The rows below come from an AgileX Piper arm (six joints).
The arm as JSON. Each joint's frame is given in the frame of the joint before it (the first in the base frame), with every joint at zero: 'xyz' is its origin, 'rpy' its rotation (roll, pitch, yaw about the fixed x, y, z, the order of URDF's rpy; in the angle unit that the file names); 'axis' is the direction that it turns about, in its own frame. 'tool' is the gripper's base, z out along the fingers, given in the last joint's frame.
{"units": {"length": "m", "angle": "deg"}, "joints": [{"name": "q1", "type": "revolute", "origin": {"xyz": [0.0, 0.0, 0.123], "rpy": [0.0, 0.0, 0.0]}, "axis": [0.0, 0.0, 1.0]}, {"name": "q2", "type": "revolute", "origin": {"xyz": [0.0, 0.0, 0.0], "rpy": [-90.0, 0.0, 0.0]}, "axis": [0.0, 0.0, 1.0]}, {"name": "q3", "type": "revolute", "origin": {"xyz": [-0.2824, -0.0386, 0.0], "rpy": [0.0, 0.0, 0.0]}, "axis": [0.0, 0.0, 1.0]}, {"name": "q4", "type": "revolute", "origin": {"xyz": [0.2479, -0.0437, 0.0], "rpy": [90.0, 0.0, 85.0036]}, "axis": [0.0, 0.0, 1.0]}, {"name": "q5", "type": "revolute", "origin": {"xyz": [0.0, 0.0, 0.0], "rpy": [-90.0, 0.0, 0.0]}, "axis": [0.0, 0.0, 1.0]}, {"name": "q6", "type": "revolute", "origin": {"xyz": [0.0, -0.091, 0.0], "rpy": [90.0, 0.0, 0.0]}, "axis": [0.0, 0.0, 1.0]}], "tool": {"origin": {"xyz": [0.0, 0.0, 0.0], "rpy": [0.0, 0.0, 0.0]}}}
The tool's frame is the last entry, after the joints.
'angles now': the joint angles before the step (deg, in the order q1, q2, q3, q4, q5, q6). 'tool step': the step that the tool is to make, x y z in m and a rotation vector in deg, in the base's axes. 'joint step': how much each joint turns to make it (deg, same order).
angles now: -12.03 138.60 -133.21 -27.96 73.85 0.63
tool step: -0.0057 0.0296 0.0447 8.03 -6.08 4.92
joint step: 1.55 -5.79 0.11 10.14 0.01 -3.37
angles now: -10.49 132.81 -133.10 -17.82 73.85 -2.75
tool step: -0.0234 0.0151 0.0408 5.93 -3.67 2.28
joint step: 0.00 -8.07 5.15 7.17 0.01 -1.61
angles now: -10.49 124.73 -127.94 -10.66 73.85 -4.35
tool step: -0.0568 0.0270 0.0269 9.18 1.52 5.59
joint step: 0.00 -14.66 17.40 10.67 0.01 -4.71
